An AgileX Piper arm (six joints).
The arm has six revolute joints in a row. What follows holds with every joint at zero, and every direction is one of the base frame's. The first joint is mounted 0.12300 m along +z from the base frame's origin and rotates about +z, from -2.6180 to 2.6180 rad. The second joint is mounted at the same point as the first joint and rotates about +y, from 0.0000 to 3.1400 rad. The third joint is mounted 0.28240 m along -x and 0.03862 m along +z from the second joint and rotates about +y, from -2.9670 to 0.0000 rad. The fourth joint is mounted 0.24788 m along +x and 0.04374 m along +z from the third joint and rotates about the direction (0.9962, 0, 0.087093), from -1.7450 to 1.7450 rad. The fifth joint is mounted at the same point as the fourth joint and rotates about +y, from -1.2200 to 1.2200 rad. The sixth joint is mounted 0.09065 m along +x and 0.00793 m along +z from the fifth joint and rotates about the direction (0.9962, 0, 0.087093), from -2.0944 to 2.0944 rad. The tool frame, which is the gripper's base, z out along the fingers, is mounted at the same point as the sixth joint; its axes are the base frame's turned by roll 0.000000, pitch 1.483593 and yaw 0.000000 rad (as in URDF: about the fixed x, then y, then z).
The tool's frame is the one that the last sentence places.
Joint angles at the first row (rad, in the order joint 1, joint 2, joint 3, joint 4, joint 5, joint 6):
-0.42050, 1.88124, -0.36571, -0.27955, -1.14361, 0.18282
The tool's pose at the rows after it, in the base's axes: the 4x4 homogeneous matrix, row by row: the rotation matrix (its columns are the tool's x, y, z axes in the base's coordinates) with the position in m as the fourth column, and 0 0 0 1 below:
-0.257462, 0.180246, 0.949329, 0.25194; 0.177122, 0.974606, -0.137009, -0.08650; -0.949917, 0.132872, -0.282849, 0.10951; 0, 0, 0, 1
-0.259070, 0.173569, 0.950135, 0.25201; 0.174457, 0.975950, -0.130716, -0.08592; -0.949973, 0.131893, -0.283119, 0.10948; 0, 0, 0, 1
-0.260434, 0.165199, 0.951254, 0.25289; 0.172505, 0.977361, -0.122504, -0.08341; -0.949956, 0.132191, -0.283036, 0.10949; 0, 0, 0, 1
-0.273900, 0.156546, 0.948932, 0.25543; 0.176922, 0.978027, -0.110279, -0.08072; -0.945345, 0.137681, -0.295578, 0.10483; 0, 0, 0, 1
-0.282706, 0.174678, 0.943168, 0.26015; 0.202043, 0.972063, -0.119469, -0.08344; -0.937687, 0.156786, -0.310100, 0.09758; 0, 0, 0, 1
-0.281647, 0.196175, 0.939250, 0.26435; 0.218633, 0.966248, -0.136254, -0.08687; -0.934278, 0.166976, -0.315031, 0.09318; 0, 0, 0, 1
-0.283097, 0.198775, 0.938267, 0.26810; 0.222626, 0.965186, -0.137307, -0.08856; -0.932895, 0.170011, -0.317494, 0.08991; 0, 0, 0, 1
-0.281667, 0.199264, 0.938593, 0.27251; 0.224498, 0.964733, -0.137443, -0.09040; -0.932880, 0.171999, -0.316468, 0.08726; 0, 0, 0, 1
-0.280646, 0.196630, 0.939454, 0.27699; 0.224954, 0.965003, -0.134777, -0.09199; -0.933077, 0.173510, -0.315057, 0.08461; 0, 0, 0, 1
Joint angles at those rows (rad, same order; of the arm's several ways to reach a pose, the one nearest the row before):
-0.42051, 1.88123, -0.36957, -0.29254, -1.14356, 0.18283
-0.42048, 1.88125, -0.36954, -0.29948, -1.14361, 0.18281
-0.40985, 1.88124, -0.36955, -0.29739, -1.14359, 0.18282
-0.39598, 1.90267, -0.37643, -0.29450, -1.14436, 0.18455
-0.39447, 1.94069, -0.39815, -0.28066, -1.14435, 0.19924
-0.39450, 1.96655, -0.41808, -0.26131, -1.14434, 0.20661
-0.39448, 1.98636, -0.43513, -0.25975, -1.14438, 0.20913
-0.39449, 2.00484, -0.45476, -0.25977, -1.14433, 0.21150
-0.39449, 2.02315, -0.47469, -0.26295, -1.14434, 0.21380

